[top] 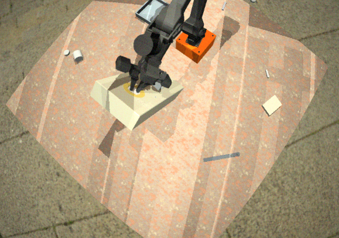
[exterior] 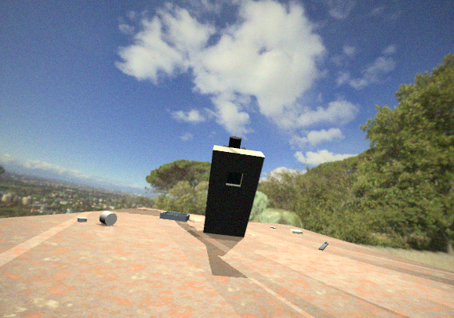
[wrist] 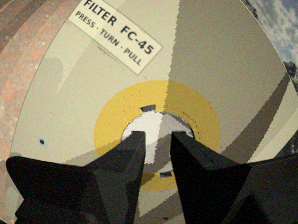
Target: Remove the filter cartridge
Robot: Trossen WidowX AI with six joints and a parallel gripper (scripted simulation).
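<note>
My gripper tip is 1 cm short of the round filter cartridge and 1 cm above it. Also, from my gripper tip: white stick 47 cm to the left, 43 cm behind, 25 cm below; blue-grey tray 48 cm behind, 25 cm below, 19 cm to the right; cream service panel 8 cm below, 4 cm behind, 1 cm to the left.
</note>
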